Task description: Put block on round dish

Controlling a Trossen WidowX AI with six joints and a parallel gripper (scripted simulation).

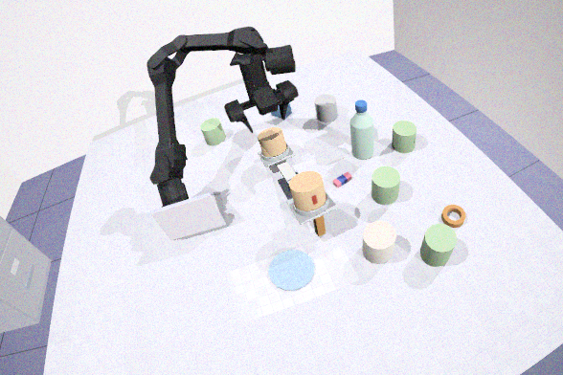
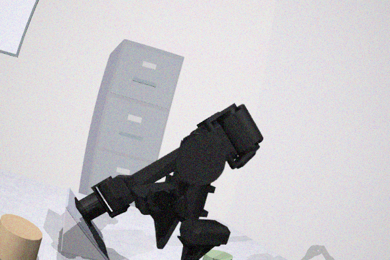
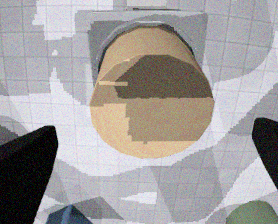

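Now: the teal block 8 cm below my gripper tip. From my gripper tip the other things lie so: eraser (17 cm to the right, 13 cm ahead, 12 cm below); then bottle (23 cm ahead, 10 cm to the right, 1 cm below); then grey balance (14 cm to the right, 8 cm below, 1 cm ahead).
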